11 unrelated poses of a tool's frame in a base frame.
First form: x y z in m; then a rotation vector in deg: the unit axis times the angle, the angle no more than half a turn.
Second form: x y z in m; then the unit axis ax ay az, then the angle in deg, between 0 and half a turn. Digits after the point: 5 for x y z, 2 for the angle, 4 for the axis.
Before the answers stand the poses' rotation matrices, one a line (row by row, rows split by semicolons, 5 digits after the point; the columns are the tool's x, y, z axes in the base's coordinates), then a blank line. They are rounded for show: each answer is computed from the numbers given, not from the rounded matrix.
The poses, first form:
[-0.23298, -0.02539, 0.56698, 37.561, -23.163, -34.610]
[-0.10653, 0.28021, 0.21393, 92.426, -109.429, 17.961]
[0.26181, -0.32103, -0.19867, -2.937, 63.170, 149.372]
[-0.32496, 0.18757, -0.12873, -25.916, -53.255, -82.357]
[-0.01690, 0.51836, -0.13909, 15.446, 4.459, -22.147]
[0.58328, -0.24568, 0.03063, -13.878, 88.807, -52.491]
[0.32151, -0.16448, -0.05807, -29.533, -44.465, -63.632]
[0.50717, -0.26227, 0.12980, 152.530, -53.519, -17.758]
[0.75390, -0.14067, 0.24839, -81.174, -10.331, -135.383]
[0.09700, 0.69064, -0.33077, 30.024, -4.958, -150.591]
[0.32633, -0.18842, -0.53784, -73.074, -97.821, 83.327]
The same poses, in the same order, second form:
0.75627 0.38985 -0.52543; -0.63438 0.63340 -0.44313; 0.16005 0.66844 0.72634
-0.06965 -0.95224 -0.29730; -0.80725 0.22889 -0.54402; 0.58609 0.20210 -0.78464
-0.95153 -0.29517 0.08646; 0.26764 -0.65609 0.70563; -0.15156 0.69456 0.70329
-0.12015 0.95646 -0.26599; -0.63501 0.13191 0.76116; 0.76311 0.26036 0.59151
0.92373 0.38230 0.02378; -0.36171 0.89105 -0.27421; -0.12602 0.24469 0.96138
-0.22133 0.34767 0.91112; -0.63056 0.66168 -0.40567; -0.74391 -0.66430 0.07278
0.23204 0.92786 -0.29195; -0.59316 0.37285 0.71354; 0.77092 0.00760 0.63689
0.76502 -0.57066 -0.29848; -0.63590 -0.74266 -0.20995; -0.10186 0.35042 -0.93104
-0.42065 0.38257 0.82261; -0.25332 -0.92021 0.29842; 0.87114 -0.08285 0.48400
-0.82357 0.42333 -0.37751; -0.44725 -0.89401 -0.02681; -0.34885 0.14676 0.92562
-0.39523 0.30382 -0.86688; 0.90416 -0.03788 -0.42550; -0.16212 -0.95197 -0.25973

[-0.23298, -0.02539, 0.56698, 0.6697, -0.4130, -0.6171, 56.08]
[-0.10653, 0.28021, 0.21393, 0.6402, -0.7580, 0.1244, 144.36]
[0.26181, -0.32103, -0.19867, -0.0181, 0.3894, 0.9209, 162.21]
[-0.32496, 0.18757, -0.12873, -0.2555, -0.5250, -0.8119, 101.44]
[-0.01690, 0.51836, -0.13909, 0.5644, 0.1629, -0.8093, 27.37]
[0.58328, -0.24568, 0.03063, -0.1333, 0.8532, -0.5043, 104.09]
[0.32151, -0.16448, -0.05807, -0.3556, -0.5354, -0.7661, 83.06]
[0.50717, -0.26227, 0.12980, 0.9380, -0.3291, -0.1092, 162.62]
[0.75390, -0.14067, 0.24839, -0.5131, -0.0653, -0.8558, 158.19]
[0.09700, 0.69064, -0.33077, 0.1954, -0.0323, -0.9802, 153.63]
[0.32633, -0.18842, -0.53784, -0.4943, -0.6617, 0.5637, 147.82]

